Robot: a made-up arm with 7 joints. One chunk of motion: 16 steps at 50 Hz.
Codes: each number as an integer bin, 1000 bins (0 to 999) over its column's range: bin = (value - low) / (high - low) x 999, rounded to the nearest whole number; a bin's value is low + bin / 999 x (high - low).
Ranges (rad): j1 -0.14..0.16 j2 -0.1..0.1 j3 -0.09..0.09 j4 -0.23..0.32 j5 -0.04..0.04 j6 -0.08..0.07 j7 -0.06..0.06
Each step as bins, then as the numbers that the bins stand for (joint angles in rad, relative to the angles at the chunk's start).
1 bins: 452 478 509 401 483 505 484
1 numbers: -0.0043 -0.0043 0.0017 -0.0092 -0.0013 -0.0042 -0.0019
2 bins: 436 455 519 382 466 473 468
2 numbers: -0.0091 -0.0089 0.0035 -0.0197 -0.0027 -0.0090 -0.0038
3 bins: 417 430 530 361 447 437 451
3 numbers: -0.0148 -0.0139 0.0055 -0.0313 -0.0042 -0.0144 -0.0058
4 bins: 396 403 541 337 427 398 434
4 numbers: -0.0211 -0.0193 0.0075 -0.0445 -0.0058 -0.0202 -0.0079
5 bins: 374 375 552 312 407 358 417
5 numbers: -0.0277 -0.0249 0.0095 -0.0582 -0.0074 -0.0262 -0.0099
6 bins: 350 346 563 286 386 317 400
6 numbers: -0.0349 -0.0307 0.0114 -0.0725 -0.0091 -0.0324 -0.0120
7 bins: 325 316 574 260 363 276 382
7 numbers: -0.0424 -0.0367 0.0134 -0.0869 -0.0109 -0.0386 -0.0141
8 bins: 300 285 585 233 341 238 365
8 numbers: -0.0499 -0.0429 0.0154 -0.1017 -0.0127 -0.0443 -0.0162
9 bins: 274 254 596 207 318 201 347
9 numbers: -0.0577 -0.0491 0.0174 -0.1160 -0.0145 -0.0498 -0.0183
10 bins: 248 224 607 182 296 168 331
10 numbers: -0.0655 -0.0552 0.0194 -0.1298 -0.0163 -0.0548 -0.0202
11 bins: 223 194 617 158 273 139 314
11 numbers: -0.0730 -0.0612 0.0212 -0.1430 -0.0181 -0.0591 -0.0223
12 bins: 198 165 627 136 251 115 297
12 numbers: -0.0805 -0.0670 0.0230 -0.1551 -0.0199 -0.0627 -0.0243
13 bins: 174 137 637 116 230 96 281
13 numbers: -0.0877 -0.0726 0.0248 -0.1661 -0.0216 -0.0656 -0.0262
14 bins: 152 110 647 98 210 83 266
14 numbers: -0.0944 -0.0780 0.0266 -0.1760 -0.0232 -0.0675 -0.0280
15 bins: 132 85 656 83 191 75 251
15 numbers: -0.1004 -0.0830 0.0282 -0.1843 -0.0247 -0.0687 -0.0298
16 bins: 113 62 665 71 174 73 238
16 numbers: -0.1061 -0.0876 0.0298 -0.1909 -0.0261 -0.0690 -0.0314
